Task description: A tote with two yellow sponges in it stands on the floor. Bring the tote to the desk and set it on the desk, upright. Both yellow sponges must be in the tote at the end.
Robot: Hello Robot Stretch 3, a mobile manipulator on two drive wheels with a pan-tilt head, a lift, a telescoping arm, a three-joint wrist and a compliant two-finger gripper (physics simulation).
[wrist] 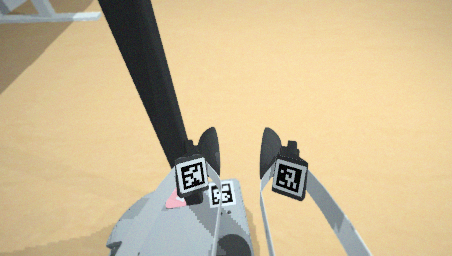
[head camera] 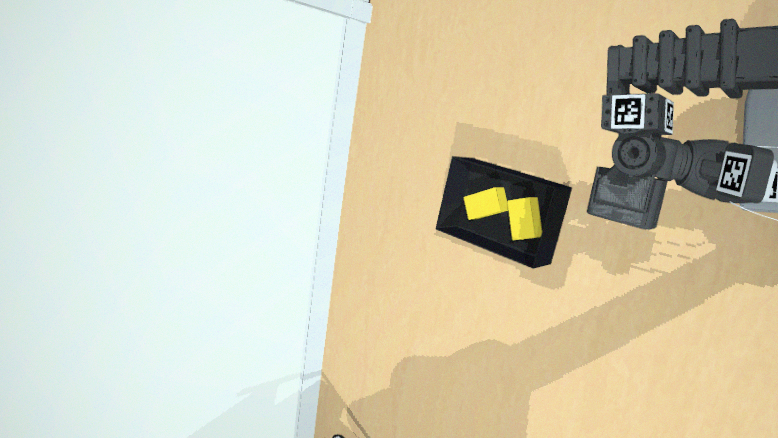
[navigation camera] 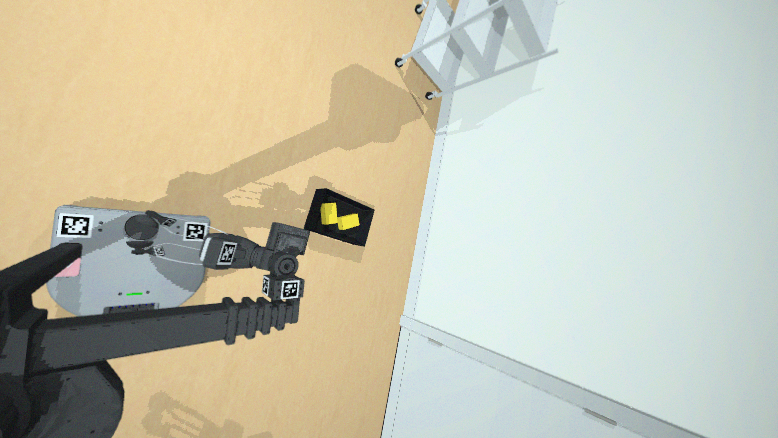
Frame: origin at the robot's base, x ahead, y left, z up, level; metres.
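Seen in the pictures: gripper, fingertip midpoint: (navigation camera: pixel 132 230); robot's base at its link origin: (navigation camera: pixel 142 225).
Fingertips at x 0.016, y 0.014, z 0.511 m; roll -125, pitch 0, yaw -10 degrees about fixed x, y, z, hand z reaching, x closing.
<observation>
Offsets run from my fingertips to a thing's top centre.
The black tote (head camera: pixel 556 220) (navigation camera: pixel 364 225) stands upright on the floor. Two yellow sponges lie in it: one sponge {dx +0.066, dy -0.810, dz -0.463 m} (head camera: pixel 484 204) (navigation camera: pixel 348 221) towards the white surface, the other sponge {dx +0.096, dy -0.694, dz -0.463 m} (head camera: pixel 524 218) (navigation camera: pixel 328 213) towards the robot. My gripper (navigation camera: pixel 149 232) (wrist: pixel 239 144) is open and empty. It is folded back over the robot's grey base, pointing away from the tote. The wrist joints are close beside the tote in the navigation view. The fingertips are outside the head view, and the tote does not show in the wrist view. I cannot tell for certain which surface is the desk.
A large white surface (head camera: pixel 163 190) (navigation camera: pixel 587 190) borders the floor beyond the tote. A white frame on black casters (navigation camera: pixel 492 73) stands at the top of the navigation view. The grey robot base (navigation camera: pixel 122 266) (wrist: pixel 165 225) and black mast (wrist: pixel 145 75) are close to the gripper.
</observation>
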